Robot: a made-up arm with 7 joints.
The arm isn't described. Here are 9 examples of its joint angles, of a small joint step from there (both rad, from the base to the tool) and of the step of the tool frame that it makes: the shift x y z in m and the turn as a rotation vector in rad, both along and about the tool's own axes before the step.
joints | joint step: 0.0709 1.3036 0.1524 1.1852 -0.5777 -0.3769 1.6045 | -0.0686 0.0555 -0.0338 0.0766 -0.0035 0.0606 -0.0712
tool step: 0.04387 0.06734 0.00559 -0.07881 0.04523 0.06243
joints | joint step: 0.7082 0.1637 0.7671 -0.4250 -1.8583 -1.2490 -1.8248 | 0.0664 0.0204 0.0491 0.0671 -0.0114 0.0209 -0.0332
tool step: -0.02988 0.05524 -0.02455 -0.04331 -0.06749 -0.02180
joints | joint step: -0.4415 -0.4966 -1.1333 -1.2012 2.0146 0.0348 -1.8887 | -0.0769 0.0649 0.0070 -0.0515 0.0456 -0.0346 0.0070
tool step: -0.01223 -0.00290 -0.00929 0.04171 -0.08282 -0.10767
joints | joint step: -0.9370 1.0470 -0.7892 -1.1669 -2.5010 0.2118 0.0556 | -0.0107 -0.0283 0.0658 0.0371 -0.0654 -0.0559 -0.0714
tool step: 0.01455 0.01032 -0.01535 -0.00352 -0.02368 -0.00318
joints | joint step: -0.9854 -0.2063 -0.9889 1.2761 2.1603 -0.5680 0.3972 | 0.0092 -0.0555 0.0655 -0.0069 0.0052 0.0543 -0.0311
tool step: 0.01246 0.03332 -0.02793 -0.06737 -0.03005 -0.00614
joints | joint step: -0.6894 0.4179 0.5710 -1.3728 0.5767 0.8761 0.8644 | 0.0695 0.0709 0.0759 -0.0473 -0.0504 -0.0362 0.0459
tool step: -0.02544 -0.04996 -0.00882 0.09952 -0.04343 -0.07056
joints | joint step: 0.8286 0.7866 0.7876 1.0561 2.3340 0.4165 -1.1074 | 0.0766 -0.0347 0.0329 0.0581 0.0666 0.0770 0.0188
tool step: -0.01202 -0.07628 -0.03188 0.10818 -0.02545 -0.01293
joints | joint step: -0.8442 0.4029 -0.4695 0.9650 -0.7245 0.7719 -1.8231 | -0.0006 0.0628 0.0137 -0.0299 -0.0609 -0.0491 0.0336
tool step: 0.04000 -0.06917 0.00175 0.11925 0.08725 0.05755
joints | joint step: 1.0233 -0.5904 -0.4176 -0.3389 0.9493 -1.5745 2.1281 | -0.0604 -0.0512 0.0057 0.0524 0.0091 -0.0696 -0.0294
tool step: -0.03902 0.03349 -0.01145 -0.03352 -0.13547 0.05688
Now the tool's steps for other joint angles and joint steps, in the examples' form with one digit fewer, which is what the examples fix.
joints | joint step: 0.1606 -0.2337 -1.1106 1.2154 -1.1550 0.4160 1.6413 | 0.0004 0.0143 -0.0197 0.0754 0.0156 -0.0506 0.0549
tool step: 0.0216 -0.0164 0.0084 0.0522 0.0404 -0.0366
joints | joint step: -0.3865 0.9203 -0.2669 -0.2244 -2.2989 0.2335 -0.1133 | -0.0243 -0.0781 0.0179 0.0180 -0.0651 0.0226 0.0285
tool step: -0.0265 -0.0068 -0.0419 0.0592 -0.1036 -0.0510
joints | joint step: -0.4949 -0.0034 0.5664 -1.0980 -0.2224 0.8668 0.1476 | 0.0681 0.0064 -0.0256 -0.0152 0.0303 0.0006 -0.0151
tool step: -0.0369 0.0447 -0.0641 -0.0169 -0.0714 -0.0357
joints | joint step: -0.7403 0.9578 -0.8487 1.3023 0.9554 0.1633 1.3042 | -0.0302 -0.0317 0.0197 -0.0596 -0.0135 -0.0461 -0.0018
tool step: -0.0084 -0.0129 -0.0043 0.0058 -0.0085 -0.0140
